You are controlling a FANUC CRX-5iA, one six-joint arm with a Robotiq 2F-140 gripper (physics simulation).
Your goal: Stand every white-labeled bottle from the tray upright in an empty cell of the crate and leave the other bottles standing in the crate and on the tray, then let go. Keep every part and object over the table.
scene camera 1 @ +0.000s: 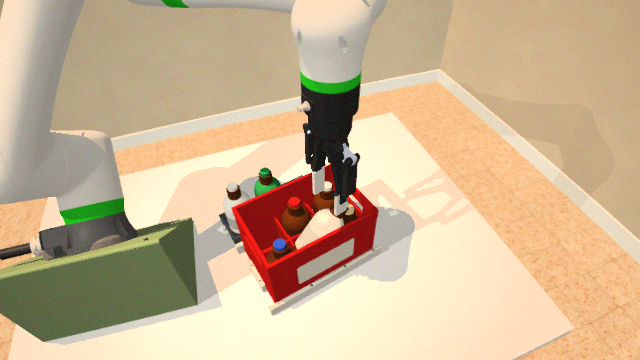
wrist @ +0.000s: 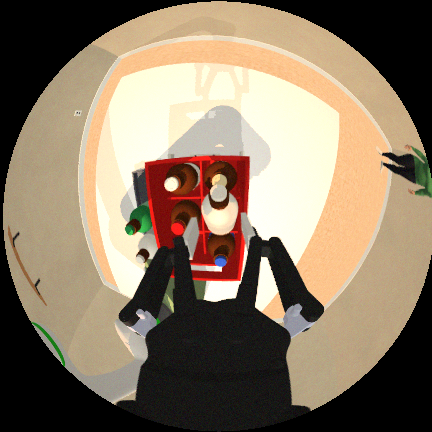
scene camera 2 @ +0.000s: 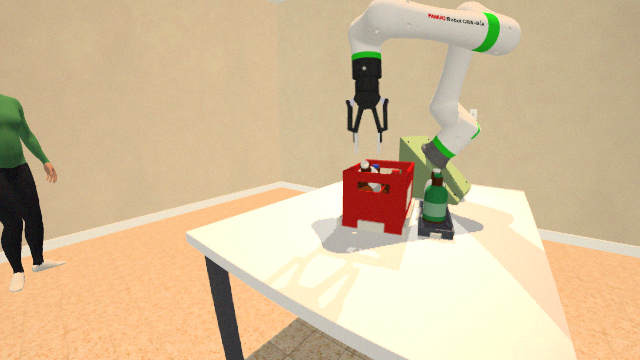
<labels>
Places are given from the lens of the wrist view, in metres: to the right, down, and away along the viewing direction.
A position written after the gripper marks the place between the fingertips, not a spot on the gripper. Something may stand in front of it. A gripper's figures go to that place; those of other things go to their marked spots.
gripper (wrist: 218, 222): 0.00, 0.01, 0.21
white bottle (wrist: 219, 208): 0.00, -0.01, 0.25
red-capped brown bottle (wrist: 185, 208): -0.07, -0.02, 0.32
cream-capped brown bottle (wrist: 221, 172): 0.01, -0.08, 0.25
The marked spots on the red-capped brown bottle and the cream-capped brown bottle are 0.12 m apart.
</labels>
